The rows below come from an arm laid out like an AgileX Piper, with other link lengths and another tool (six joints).
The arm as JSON. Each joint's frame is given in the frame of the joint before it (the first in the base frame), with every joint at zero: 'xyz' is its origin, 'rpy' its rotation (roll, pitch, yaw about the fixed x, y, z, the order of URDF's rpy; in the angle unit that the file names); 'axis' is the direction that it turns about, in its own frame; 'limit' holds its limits. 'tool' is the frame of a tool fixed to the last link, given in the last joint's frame.
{
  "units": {
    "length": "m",
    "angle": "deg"
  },
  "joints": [
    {
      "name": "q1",
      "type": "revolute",
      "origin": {
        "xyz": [
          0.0,
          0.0,
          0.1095
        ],
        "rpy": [
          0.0,
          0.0,
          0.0
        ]
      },
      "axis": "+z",
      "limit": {
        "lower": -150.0,
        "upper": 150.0
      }
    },
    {
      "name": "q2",
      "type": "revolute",
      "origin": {
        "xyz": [
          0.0,
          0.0,
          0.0
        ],
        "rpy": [
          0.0,
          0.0,
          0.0
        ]
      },
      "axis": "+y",
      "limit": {
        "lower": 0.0,
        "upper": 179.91
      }
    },
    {
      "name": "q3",
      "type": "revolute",
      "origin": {
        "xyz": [
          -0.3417,
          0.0,
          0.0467
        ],
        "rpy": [
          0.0,
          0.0,
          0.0
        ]
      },
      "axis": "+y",
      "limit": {
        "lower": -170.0,
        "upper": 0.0
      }
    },
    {
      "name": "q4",
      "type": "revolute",
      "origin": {
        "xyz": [
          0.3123,
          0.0,
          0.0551
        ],
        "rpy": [
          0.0,
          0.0,
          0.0
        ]
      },
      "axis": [
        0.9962,
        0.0,
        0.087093
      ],
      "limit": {
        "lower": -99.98,
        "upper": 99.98
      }
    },
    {
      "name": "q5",
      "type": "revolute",
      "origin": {
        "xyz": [
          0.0,
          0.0,
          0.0
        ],
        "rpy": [
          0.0,
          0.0,
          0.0
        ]
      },
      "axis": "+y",
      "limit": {
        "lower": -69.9,
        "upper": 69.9
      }
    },
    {
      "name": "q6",
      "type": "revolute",
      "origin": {
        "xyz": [
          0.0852,
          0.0,
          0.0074
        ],
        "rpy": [
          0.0,
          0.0,
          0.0
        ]
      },
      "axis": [
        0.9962,
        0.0,
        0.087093
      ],
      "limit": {
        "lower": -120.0,
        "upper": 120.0
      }
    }
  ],
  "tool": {
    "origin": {
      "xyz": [
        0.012,
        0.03,
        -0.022
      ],
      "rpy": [
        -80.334,
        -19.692,
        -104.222
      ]
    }
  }
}
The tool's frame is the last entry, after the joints.
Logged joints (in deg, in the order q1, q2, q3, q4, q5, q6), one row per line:
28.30 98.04 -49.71 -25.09 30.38 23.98
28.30 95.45 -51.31 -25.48 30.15 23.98
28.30 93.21 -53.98 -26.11 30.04 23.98
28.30 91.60 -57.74 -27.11 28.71 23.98
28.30 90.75 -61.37 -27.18 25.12 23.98
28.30 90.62 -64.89 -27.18 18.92 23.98
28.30 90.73 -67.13 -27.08 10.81 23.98
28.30 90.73 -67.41 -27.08 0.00 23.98
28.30 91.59 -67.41 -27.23 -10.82 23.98
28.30 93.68 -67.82 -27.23 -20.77 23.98
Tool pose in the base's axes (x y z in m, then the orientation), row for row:
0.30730 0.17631 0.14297 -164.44 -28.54 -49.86
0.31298 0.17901 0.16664 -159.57 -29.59 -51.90
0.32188 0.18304 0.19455 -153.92 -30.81 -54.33
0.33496 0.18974 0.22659 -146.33 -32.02 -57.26
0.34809 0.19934 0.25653 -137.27 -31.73 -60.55
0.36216 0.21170 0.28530 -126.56 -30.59 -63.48
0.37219 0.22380 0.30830 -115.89 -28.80 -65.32
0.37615 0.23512 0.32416 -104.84 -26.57 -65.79
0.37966 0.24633 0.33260 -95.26 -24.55 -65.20
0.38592 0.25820 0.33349 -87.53 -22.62 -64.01
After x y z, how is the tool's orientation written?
As angles about the fixed x, y, z axes (roll, pitch, yaw), in degrees.
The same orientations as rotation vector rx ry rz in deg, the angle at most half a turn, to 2 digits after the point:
-157.66 66.73 -49.32
-153.29 65.78 -52.71
-148.30 64.52 -56.63
-141.78 62.14 -61.20
-133.80 59.38 -64.40
-124.37 55.12 -67.03
-114.86 50.00 -68.53
-104.93 43.67 -68.90
-96.22 37.66 -68.39
-88.99 32.76 -67.11

